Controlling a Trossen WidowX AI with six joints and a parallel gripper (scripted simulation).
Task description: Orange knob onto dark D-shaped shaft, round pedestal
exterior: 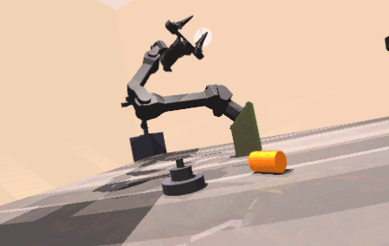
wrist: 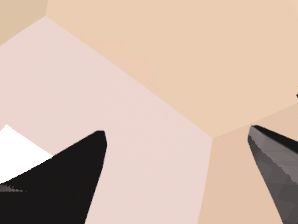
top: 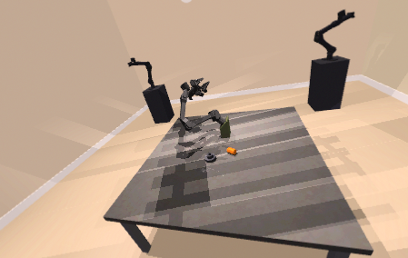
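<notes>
Now: gripper tip 480 mm above the orange knob, 310 mm short of it and 150 mm to the right of it. Also, from my gripper tip: pedestal (470 mm below, 370 mm ahead, 10 mm to the right).
</notes>
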